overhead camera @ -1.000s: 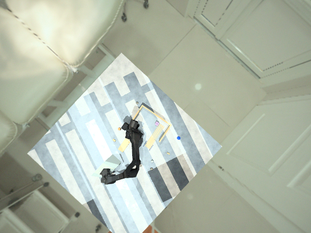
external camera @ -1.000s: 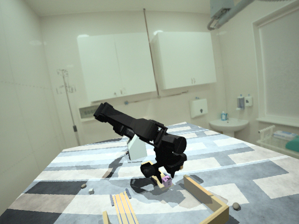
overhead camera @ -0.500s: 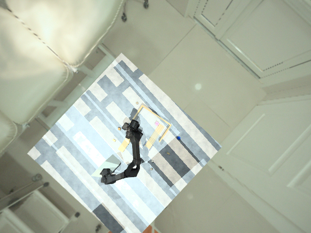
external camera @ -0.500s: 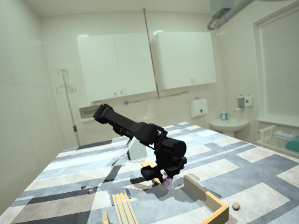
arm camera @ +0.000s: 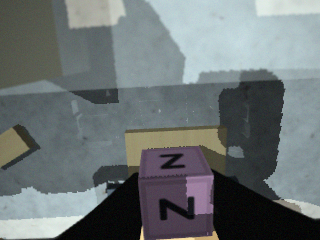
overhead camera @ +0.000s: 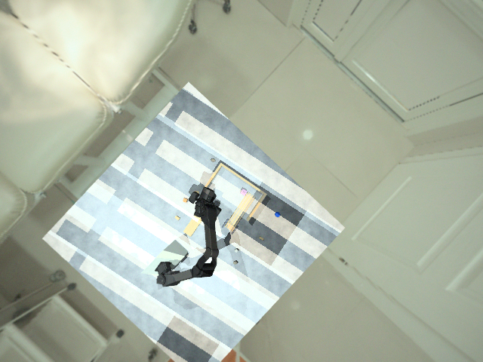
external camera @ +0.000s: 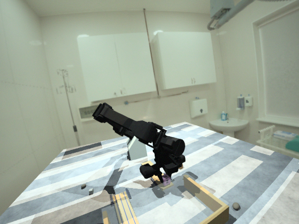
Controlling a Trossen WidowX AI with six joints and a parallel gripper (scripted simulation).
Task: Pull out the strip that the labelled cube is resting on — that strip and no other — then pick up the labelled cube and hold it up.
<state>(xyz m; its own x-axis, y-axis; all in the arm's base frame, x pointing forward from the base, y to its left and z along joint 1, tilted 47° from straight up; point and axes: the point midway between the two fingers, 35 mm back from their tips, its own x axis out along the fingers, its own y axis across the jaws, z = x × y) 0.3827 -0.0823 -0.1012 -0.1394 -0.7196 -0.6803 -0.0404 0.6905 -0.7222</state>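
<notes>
Right now the orange cube is 70 mm behind my gripper tip, 120 mm to the left of it and 10 mm below it. The rest, counted from my gripper tip: white cube 130 mm behind, 310 mm to the right, 10 mm below; then blue dot 190 mm ahead, 380 mm to the right, 10 mm below.
</notes>
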